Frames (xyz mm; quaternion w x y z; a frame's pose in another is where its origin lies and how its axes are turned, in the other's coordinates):
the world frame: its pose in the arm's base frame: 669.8 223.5 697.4 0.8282 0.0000 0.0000 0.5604
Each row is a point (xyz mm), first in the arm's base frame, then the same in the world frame.
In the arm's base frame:
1: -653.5 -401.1 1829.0
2: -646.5 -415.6 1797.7
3: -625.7 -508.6 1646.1
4: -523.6 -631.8 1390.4
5: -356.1 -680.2 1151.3
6: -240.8 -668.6 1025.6
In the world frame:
1: -1071.9 996.1 1131.6
2: -1082.8 984.2 1100.3
3: -1161.4 930.3 948.7
4: -1237.8 789.7 693.0
5: -1220.4 616.3 453.9
6: -1166.8 513.5 328.2

